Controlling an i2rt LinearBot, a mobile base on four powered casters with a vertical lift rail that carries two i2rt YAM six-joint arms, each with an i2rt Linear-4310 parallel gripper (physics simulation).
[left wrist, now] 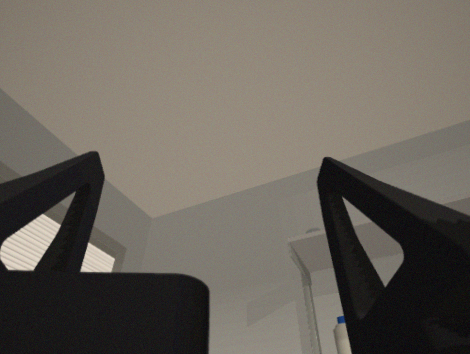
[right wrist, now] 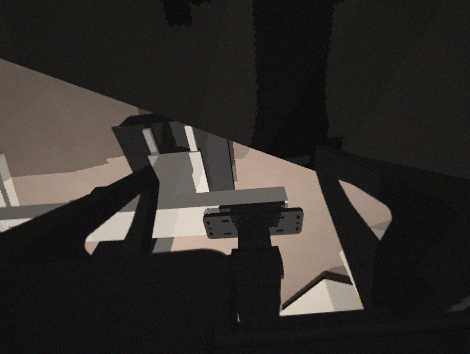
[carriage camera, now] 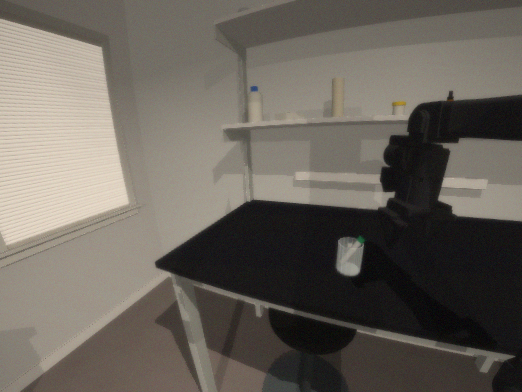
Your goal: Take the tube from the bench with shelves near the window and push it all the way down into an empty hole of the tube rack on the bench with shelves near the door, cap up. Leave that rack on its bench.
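Frame: origin at the left arm's base, x left, y back, z up, level; millimetres.
Seen in the pictures: left gripper, fingertip midpoint: (left wrist: 212, 166); right gripper, fingertip midpoint: (right wrist: 233, 164) (carriage camera: 407, 245); right arm's base, origin of the base link: (right wrist: 252, 222).
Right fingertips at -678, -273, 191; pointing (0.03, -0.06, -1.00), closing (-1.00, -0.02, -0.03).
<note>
A point is followed by its place in that frame, as x, y, z.
A tube (carriage camera: 354, 248) {-639, -417, 107} with a green cap leans in a clear beaker (carriage camera: 349, 269) {-618, -395, 54}, cap up and tilted to the right. The beaker stands on the black bench (carriage camera: 260, 245) {-380, -617, 31} near the window. My right gripper (carriage camera: 411, 229) (right wrist: 233, 164) {-678, -273, 191} is open and empty. It points down over the bench, to the right of the beaker and above it in the carriage view; its fingertips are hard to make out there. The beaker and tube do not show in the right wrist view. My left gripper (left wrist: 212, 166) {5, -40, 434} is open and empty, facing the ceiling and upper walls. The tube rack does not show.
A shelf (carriage camera: 310, 121) {-608, -752, 476} behind the bench holds a blue-capped bottle (carriage camera: 255, 106) {-407, -968, 568}, a tan cylinder (carriage camera: 338, 97) {-763, -840, 582} and a yellow-lidded jar (carriage camera: 398, 108) {-961, -709, 522}. A second shelf (carriage camera: 350, 17) {-830, -869, 926} hangs above. A dark stool (carriage camera: 312, 332) {-534, -429, -223} stands under the bench's front edge. The window (carriage camera: 60, 135) {794, -1203, 527} is at the left.
</note>
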